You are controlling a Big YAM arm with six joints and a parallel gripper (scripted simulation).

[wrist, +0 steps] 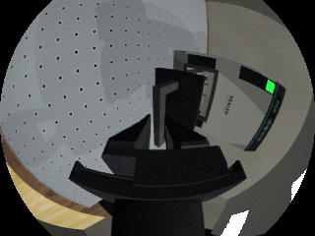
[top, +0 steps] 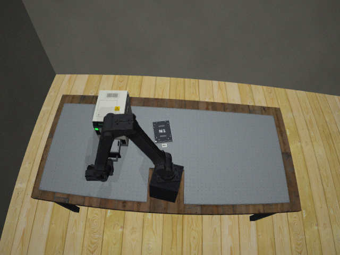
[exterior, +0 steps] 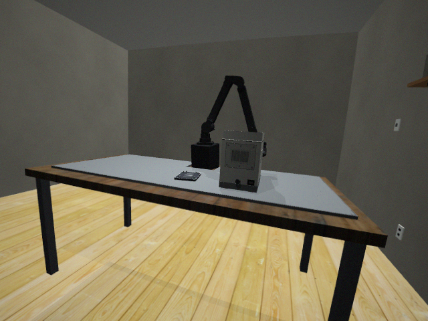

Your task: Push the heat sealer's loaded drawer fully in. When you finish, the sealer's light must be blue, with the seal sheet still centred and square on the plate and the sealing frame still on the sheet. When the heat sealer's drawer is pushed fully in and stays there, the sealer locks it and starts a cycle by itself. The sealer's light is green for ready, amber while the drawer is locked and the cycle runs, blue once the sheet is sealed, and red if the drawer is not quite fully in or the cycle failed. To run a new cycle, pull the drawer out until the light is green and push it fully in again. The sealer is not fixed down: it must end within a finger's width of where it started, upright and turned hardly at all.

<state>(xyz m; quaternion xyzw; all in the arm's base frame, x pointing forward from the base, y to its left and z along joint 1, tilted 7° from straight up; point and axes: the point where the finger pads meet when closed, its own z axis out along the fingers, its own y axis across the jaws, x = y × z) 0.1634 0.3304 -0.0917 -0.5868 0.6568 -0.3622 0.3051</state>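
Right now the sealer drawer is 110 mm ahead of my hand, 20 mm to the right of it and 10 mm below it.
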